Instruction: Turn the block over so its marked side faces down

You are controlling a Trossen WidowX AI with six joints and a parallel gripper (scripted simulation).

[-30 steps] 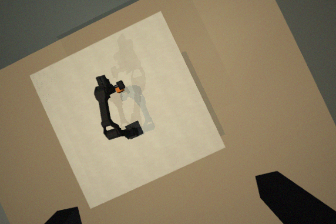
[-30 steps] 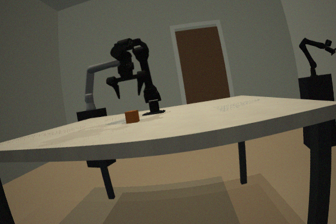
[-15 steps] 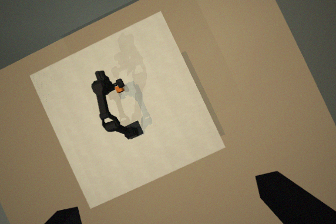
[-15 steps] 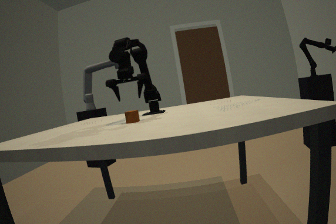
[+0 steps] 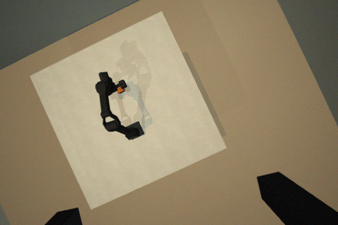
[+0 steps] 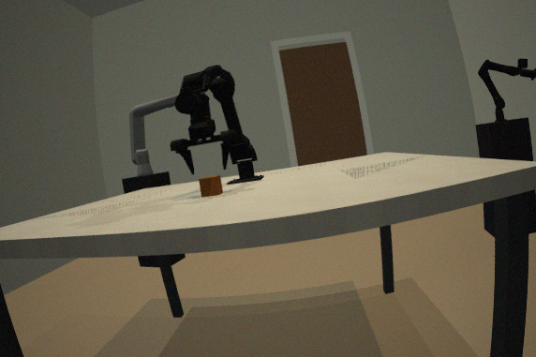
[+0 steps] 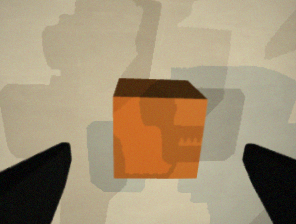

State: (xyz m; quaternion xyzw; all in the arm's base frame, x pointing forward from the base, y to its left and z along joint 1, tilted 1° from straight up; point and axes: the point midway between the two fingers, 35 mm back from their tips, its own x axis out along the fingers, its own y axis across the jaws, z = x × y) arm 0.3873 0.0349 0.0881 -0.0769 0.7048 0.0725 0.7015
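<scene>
The block is 10 mm behind my gripper tip and 40 mm below it.
</scene>
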